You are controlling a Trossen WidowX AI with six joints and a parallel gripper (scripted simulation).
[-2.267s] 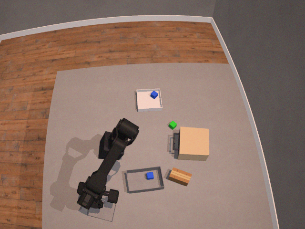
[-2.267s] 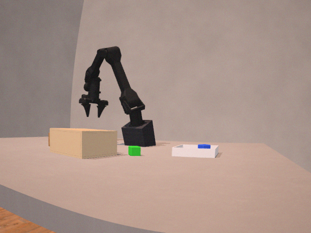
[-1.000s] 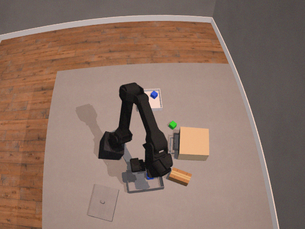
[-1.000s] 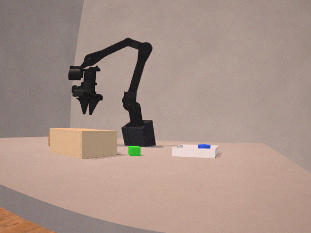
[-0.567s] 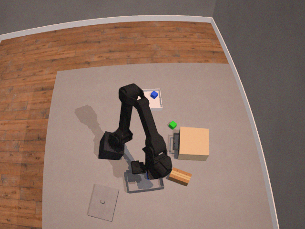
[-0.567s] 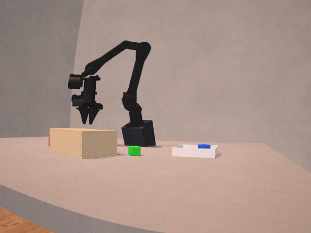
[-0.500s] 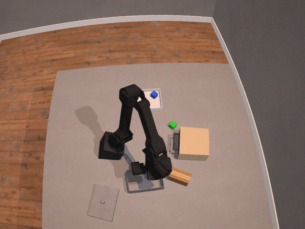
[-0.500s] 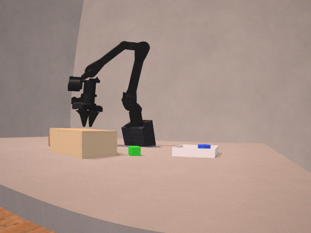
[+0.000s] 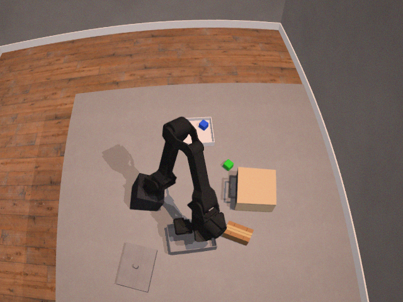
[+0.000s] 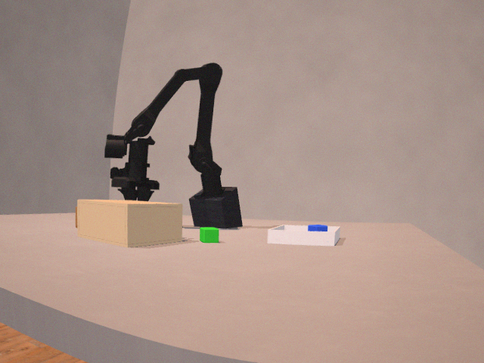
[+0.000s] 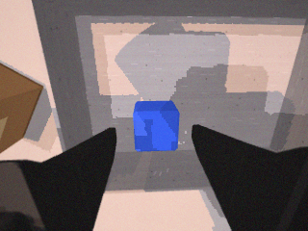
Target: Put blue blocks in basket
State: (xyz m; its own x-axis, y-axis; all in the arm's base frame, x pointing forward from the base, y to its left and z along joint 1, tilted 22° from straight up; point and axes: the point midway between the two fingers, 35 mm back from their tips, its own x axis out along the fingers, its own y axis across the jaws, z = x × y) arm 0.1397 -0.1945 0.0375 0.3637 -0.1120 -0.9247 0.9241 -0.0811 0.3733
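My hand is 3 cm past the grey box, 2 cm to the left of it and 6 cm above it. From my hand the other things lie so: tan drawer cabinet 29 cm ahead, 10 cm to the left, 3 cm below; then knobbed lid 28 cm behind, 9 cm to the right, 5 cm below; then red block 17 cm ahead, 6 cm to the right, 5 cm below.
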